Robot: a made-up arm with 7 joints. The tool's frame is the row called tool. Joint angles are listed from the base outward.
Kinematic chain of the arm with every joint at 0, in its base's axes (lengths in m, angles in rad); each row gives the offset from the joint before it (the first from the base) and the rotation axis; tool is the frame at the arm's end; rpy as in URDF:
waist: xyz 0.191 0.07 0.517 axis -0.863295 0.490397 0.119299
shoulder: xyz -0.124 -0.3 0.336 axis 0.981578 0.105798 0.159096
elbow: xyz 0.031 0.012 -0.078 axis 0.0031 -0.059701 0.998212
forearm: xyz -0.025 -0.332 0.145 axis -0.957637 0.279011 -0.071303
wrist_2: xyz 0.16 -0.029 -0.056 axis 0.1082 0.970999 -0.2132
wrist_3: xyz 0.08 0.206 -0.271 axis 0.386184 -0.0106 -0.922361
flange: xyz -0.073 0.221 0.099 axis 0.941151 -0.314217 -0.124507
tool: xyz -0.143 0.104 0.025 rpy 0 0 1.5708
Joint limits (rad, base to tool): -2.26..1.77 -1.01..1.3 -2.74..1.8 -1.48..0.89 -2..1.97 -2.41..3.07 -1.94..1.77
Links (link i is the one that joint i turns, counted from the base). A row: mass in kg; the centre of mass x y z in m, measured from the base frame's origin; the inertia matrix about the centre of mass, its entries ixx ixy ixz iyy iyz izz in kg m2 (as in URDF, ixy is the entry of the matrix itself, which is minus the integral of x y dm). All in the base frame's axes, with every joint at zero. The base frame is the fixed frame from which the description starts. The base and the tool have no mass.
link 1: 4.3; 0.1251 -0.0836 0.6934; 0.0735 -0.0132 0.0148 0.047 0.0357 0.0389
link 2: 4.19; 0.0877 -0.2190 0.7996; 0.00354 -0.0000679 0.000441 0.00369 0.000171 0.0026
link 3: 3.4; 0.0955 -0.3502 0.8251; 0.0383 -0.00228 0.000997 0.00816 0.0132 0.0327
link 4: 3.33; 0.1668 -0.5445 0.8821; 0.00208 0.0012 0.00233 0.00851 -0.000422 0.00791
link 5: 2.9; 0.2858 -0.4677 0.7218; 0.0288 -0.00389 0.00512 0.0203 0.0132 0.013
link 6: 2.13; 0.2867 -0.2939 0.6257; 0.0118 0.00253 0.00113 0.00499 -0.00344 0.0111
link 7: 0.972; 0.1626 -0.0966 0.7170; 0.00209 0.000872 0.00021 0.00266 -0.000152 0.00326
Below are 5 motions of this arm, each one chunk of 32 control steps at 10 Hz.
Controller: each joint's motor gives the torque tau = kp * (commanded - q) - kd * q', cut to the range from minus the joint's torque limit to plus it. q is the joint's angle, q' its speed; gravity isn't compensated. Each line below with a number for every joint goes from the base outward.
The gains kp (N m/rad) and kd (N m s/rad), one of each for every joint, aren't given. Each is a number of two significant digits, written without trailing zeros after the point. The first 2 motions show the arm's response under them.
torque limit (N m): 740 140 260 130 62 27 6.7
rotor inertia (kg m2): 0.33 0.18 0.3 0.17 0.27 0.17 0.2
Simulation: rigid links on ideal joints. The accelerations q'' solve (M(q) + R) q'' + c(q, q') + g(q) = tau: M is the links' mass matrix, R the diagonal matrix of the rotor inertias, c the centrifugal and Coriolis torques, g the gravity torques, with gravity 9.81 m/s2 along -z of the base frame. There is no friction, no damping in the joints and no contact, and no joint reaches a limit. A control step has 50 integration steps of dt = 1/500 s. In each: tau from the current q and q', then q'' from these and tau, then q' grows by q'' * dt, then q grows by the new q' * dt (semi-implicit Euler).
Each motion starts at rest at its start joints. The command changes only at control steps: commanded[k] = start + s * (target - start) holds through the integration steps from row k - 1 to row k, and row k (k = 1, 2, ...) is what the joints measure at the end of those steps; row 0 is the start. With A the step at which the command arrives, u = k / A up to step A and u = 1 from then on. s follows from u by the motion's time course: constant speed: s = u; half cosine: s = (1 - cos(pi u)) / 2; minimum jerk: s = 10 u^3 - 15 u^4 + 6 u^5; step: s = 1 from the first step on.
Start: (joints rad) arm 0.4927 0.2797 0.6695 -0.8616 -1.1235 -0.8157 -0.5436
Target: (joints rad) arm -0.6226 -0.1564 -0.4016 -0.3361 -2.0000 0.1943 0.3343
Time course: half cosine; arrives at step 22
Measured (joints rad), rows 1 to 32:
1: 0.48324 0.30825 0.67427 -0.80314 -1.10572 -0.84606 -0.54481
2: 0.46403 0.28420 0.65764 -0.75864 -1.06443 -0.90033 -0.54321
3: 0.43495 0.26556 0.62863 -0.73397 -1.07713 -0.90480 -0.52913
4: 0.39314 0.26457 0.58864 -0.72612 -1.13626 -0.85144 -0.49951
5: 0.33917 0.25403 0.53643 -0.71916 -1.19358 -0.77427 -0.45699
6: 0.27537 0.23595 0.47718 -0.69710 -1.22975 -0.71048 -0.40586
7: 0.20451 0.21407 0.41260 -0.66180 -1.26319 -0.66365 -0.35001
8: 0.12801 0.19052 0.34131 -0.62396 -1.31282 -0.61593 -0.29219
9: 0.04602 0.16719 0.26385 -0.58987 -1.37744 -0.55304 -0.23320
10: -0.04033 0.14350 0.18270 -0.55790 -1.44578 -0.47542 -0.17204
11: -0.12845 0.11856 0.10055 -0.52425 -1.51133 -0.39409 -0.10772
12: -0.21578 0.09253 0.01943 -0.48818 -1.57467 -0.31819 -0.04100
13: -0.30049 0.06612 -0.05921 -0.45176 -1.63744 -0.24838 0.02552
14: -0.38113 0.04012 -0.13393 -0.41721 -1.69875 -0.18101 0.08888
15: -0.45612 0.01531 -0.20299 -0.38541 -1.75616 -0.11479 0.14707
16: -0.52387 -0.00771 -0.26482 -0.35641 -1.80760 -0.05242 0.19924
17: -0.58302 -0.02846 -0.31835 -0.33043 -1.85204 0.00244 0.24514
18: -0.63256 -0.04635 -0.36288 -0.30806 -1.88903 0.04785 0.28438
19: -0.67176 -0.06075 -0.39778 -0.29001 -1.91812 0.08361 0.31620
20: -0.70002 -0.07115 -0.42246 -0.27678 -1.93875 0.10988 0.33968
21: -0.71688 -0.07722 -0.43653 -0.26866 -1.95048 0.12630 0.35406
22: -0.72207 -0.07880 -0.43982 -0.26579 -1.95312 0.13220 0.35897
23: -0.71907 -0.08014 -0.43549 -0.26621 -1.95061 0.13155 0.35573
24: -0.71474 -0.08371 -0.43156 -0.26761 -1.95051 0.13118 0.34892
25: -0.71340 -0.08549 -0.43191 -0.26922 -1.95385 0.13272 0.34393
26: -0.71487 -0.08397 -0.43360 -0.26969 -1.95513 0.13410 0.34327
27: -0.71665 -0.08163 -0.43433 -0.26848 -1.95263 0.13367 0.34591
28: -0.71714 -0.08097 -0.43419 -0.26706 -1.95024 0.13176 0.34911
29: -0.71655 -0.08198 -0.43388 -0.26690 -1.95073 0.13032 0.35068
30: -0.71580 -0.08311 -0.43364 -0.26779 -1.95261 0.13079 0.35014
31: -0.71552 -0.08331 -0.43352 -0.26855 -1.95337 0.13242 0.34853
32: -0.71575 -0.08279 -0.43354 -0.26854 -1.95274 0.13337 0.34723
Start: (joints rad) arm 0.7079 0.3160 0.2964 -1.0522 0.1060 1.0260 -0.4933
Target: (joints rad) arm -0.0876 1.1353 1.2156 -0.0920 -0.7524 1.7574 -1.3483
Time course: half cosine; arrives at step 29
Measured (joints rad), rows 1 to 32:
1: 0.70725 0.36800 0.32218 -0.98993 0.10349 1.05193 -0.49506
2: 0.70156 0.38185 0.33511 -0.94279 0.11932 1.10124 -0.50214
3: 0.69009 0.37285 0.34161 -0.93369 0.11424 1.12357 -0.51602
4: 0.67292 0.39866 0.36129 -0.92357 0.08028 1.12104 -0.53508
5: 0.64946 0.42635 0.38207 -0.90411 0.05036 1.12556 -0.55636
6: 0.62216 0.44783 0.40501 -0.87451 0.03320 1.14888 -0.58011
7: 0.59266 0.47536 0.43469 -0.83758 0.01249 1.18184 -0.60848
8: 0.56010 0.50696 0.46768 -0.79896 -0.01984 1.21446 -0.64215
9: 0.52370 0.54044 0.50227 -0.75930 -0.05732 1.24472 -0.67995
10: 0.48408 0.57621 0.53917 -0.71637 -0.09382 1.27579 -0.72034
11: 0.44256 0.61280 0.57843 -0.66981 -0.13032 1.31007 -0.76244
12: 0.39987 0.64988 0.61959 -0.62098 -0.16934 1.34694 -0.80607
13: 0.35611 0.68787 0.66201 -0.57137 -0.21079 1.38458 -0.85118
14: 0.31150 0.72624 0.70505 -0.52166 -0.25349 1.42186 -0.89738
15: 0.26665 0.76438 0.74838 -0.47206 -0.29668 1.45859 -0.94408
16: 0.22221 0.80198 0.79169 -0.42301 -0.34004 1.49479 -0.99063
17: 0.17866 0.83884 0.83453 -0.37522 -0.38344 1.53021 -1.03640
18: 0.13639 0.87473 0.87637 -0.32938 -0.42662 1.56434 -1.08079
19: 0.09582 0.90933 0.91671 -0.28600 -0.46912 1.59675 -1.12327
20: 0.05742 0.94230 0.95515 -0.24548 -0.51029 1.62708 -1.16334
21: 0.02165 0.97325 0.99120 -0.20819 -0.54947 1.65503 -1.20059
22: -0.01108 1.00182 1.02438 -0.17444 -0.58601 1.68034 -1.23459
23: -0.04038 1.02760 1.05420 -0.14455 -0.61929 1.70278 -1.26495
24: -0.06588 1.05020 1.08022 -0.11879 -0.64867 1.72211 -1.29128
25: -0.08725 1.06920 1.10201 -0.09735 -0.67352 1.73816 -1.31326
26: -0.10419 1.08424 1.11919 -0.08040 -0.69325 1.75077 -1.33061
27: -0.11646 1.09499 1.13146 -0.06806 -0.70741 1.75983 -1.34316
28: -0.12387 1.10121 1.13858 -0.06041 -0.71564 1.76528 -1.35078
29: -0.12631 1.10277 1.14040 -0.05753 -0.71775 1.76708 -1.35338
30: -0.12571 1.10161 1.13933 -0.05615 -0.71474 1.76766 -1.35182
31: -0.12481 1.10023 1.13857 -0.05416 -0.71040 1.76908 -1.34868
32: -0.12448 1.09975 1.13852 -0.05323 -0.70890 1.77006 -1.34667
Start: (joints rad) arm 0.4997 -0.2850 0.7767 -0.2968 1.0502 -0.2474 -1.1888
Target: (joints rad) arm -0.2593 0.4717 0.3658 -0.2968 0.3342 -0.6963 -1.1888
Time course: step
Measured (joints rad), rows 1 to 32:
1: -0.05033 0.32162 0.39222 -0.46886 0.50494 -0.28707 -1.14644
2: -0.56489 0.51368 0.01912 -0.30414 0.25545 -0.85539 -1.11094
3: -0.46351 0.51462 0.24252 -0.00069 0.34033 -1.23984 -1.16444
4: -0.28849 0.40050 0.39914 -0.18644 0.27807 -1.10920 -1.25165
5: -0.26755 0.49412 0.38638 -0.28380 0.29178 -0.70797 -1.28162
6: -0.31951 0.53477 0.32443 -0.25272 0.35130 -0.54137 -1.23809
7: -0.33677 0.47165 0.30774 -0.20828 0.36535 -0.69611 -1.17813
8: -0.32963 0.47079 0.32800 -0.19838 0.32308 -0.86806 -1.15717
9: -0.32323 0.49808 0.34138 -0.20846 0.30018 -0.87739 -1.17970
10: -0.32158 0.49374 0.33553 -0.21745 0.31961 -0.79354 -1.21325
11: -0.32257 0.48440 0.32883 -0.22002 0.34384 -0.74558 -1.22772
12: -0.32372 0.48867 0.33055 -0.21860 0.33924 -0.76063 -1.21958
13: -0.32380 0.49092 0.33347 -0.21566 0.32283 -0.79144 -1.20400
14: -0.32364 0.48795 0.33286 -0.21364 0.32011 -0.80140 -1.19525
15: -0.32387 0.48765 0.33153 -0.21434 0.32874 -0.79268 -1.19636
16: -0.32382 0.48929 0.33169 -0.21628 0.33310 -0.78278 -1.20215
17: -0.32341 0.48929 0.33235 -0.21687 0.32965 -0.78095 -1.20687
18: -0.32332 0.48859 0.33243 -0.21596 0.32615 -0.78472 -1.20818
19: -0.32362 0.48857 0.33212 -0.21523 0.32691 -0.78805 -1.20678
20: -0.32380 0.48876 0.33196 -0.21539 0.32906 -0.78822 -1.20454
21: -0.32369 0.48879 0.33206 -0.21583 0.32931 -0.78655 -1.20304
22: -0.32353 0.48880 0.33220 -0.21593 0.32823 -0.78539 -1.20290
23: -0.32353 0.48879 0.33220 -0.21578 0.32778 -0.78558 -1.20377
24: -0.32361 0.48875 0.33212 -0.21568 0.32824 -0.78632 -1.20478
25: -0.32365 0.48873 0.33209 -0.21569 0.32861 -0.78667 -1.20523
26: -0.32363 0.48877 0.33212 -0.21573 0.32845 -0.78649 -1.20502
27: -0.32360 0.48878 0.33215 -0.21574 0.32820 -0.78620 -1.20452
28: -0.32359 0.48877 0.33214 -0.21574 0.32823 -0.78612 -1.20415
29: -0.32361 0.48876 0.33213 -0.21574 0.32838 -0.78622 -1.20410
30: -0.32362 0.48876 0.33213 -0.21574 0.32841 -0.78631 -1.20428
31: -0.32361 0.48876 0.33213 -0.21573 0.32832 -0.78632 -1.20451
32: -0.32361 0.48876 0.33214 -0.21573 0.32828 -0.78628 -1.20462

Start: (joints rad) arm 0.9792 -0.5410 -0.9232 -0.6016 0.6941 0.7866 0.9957
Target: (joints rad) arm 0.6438 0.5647 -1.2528 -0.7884 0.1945 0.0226 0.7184
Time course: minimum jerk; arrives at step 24
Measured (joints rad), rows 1 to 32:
1: 0.99053 -0.51812 -0.92429 -0.59771 0.72215 0.75043 0.99542
2: 0.99732 -0.52190 -0.91839 -0.60295 0.74334 0.70832 0.99295
3: 0.99812 -0.51520 -0.92513 -0.61297 0.72186 0.68988 0.98930
4: 0.99067 -0.48936 -0.93257 -0.61568 0.69936 0.68677 0.98493
5: 0.97622 -0.44804 -0.94211 -0.61332 0.69060 0.67763 0.97830
6: 0.95808 -0.39713 -0.95643 -0.61212 0.67514 0.65369 0.96793
7: 0.93858 -0.33790 -0.97322 -0.61481 0.64536 0.61749 0.95385
8: 0.91741 -0.26945 -0.99171 -0.62024 0.61131 0.57339 0.93688
9: 0.89303 -0.19195 -1.01285 -0.62611 0.57736 0.52482 0.91784
10: 0.86506 -0.10690 -1.03623 -0.63126 0.53942 0.47422 0.89735
11: 0.83470 -0.01706 -1.06049 -0.63606 0.49655 0.42230 0.87592
12: 0.80375 0.07416 -1.08482 -0.64154 0.45245 0.36856 0.85403
13: 0.77360 0.16368 -1.10874 -0.64839 0.40942 0.31315 0.83213
14: 0.74498 0.24920 -1.13167 -0.65651 0.36748 0.25786 0.81074
15: 0.71822 0.32892 -1.15300 -0.66522 0.32727 0.20519 0.79049
16: 0.69373 0.40115 -1.17226 -0.67382 0.29040 0.15722 0.77197
17: 0.67214 0.46416 -1.18903 -0.68192 0.25813 0.11511 0.75569
18: 0.65406 0.51657 -1.20303 -0.68935 0.23107 0.07938 0.74201
19: 0.63982 0.55766 -1.21411 -0.69586 0.20961 0.05045 0.73113
20: 0.62941 0.58745 -1.22225 -0.70114 0.19399 0.02866 0.72311
21: 0.62261 0.60665 -1.22760 -0.70496 0.18395 0.01403 0.71786
22: 0.61898 0.61669 -1.23052 -0.70740 0.17876 0.00587 0.71512
23: 0.61786 0.61982 -1.23163 -0.70876 0.17728 0.00271 0.71440
24: 0.61827 0.61937 -1.23183 -0.70954 0.17789 0.00238 0.71497
25: 0.61893 0.61885 -1.23198 -0.71016 0.17863 0.00254 0.71587
26: 0.61906 0.61888 -1.23201 -0.71027 0.17862 0.00252 0.71638
27: 0.61880 0.61914 -1.23192 -0.71002 0.17821 0.00250 0.71633
28: 0.61860 0.61929 -1.23187 -0.70980 0.17805 0.00260 0.71596
29: 0.61862 0.61923 -1.23189 -0.70981 0.17819 0.00270 0.71563
30: 0.61873 0.61912 -1.23192 -0.70993 0.17832 0.00267 0.71552
31: 0.61878 0.61909 -1.23193 -0.70999 0.17831 0.00258 0.71562
32: 0.61875 0.61913 -1.23192 -0.70996 0.17825 0.00254 0.71579

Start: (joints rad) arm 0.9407 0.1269 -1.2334 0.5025 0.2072 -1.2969 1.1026
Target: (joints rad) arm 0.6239 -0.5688 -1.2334 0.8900 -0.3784 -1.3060 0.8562
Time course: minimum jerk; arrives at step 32
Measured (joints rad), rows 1 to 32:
1: 0.93427 0.17540 -1.25338 0.47378 0.20823 -1.25652 1.09870
2: 0.92269 0.18991 -1.26220 0.46600 0.25264 -1.19430 1.08844
3: 0.92290 0.17352 -1.25936 0.46981 0.25495 -1.18399 1.07939
4: 0.92576 0.16072 -1.25687 0.47372 0.21665 -1.20981 1.07623
5: 0.92090 0.14977 -1.25469 0.48008 0.19914 -1.22855 1.07749
6: 0.91152 0.14086 -1.25600 0.48694 0.20220 -1.22569 1.07865
7: 0.90209 0.12569 -1.26030 0.49553 0.19919 -1.21483 1.07537
8: 0.89272 0.10195 -1.26279 0.50708 0.18003 -1.21097 1.06653
9: 0.88103 0.07492 -1.26260 0.52080 0.15317 -1.21506 1.05436
10: 0.86613 0.04676 -1.26273 0.53624 0.12838 -1.21964 1.04188
11: 0.84926 0.01613 -1.26510 0.55360 0.10591 -1.22027 1.03043
12: 0.83160 -0.01818 -1.26871 0.57283 0.08123 -1.21879 1.01935
13: 0.81321 -0.05557 -1.27179 0.59348 0.05219 -1.21854 1.00735
14: 0.79377 -0.09463 -1.27406 0.61511 0.02029 -1.22010 0.99381
15: 0.77338 -0.13444 -1.27641 0.63745 -0.01205 -1.22194 0.97905
16: 0.75261 -0.17468 -1.27948 0.66034 -0.04363 -1.22300 0.96388
17: 0.73198 -0.21501 -1.28308 0.68346 -0.07461 -1.22363 0.94900
18: 0.71182 -0.25483 -1.28664 0.70640 -0.10538 -1.22455 0.93476
19: 0.69232 -0.29343 -1.28987 0.72870 -0.13569 -1.22590 0.92125
20: 0.67375 -0.33011 -1.29285 0.75000 -0.16467 -1.22733 0.90845
21: 0.65639 -0.36433 -1.29579 0.77000 -0.19148 -1.22858 0.89638
22: 0.64049 -0.39563 -1.29871 0.78849 -0.21569 -1.22965 0.88520
23: 0.62626 -0.42364 -1.30147 0.80520 -0.23719 -1.23068 0.87514
24: 0.61386 -0.44802 -1.30387 0.81987 -0.25594 -1.23169 0.86640
25: 0.60339 -0.46854 -1.30585 0.83231 -0.27179 -1.23261 0.85911
26: 0.59492 -0.48511 -1.30742 0.84244 -0.28457 -1.23335 0.85328
27: 0.58840 -0.49777 -1.30865 0.85029 -0.29423 -1.23391 0.84885
28: 0.58373 -0.50674 -1.30958 0.85597 -0.30094 -1.23431 0.84572
29: 0.58073 -0.51239 -1.31021 0.85968 -0.30503 -1.23457 0.84376
30: 0.57914 -0.51531 -1.31054 0.86170 -0.30700 -1.23471 0.84281
31: 0.57862 -0.51629 -1.31062 0.86243 -0.30747 -1.23474 0.84265
32: 0.57870 -0.51631 -1.31056 0.86242 -0.30718 -1.23470 0.84298

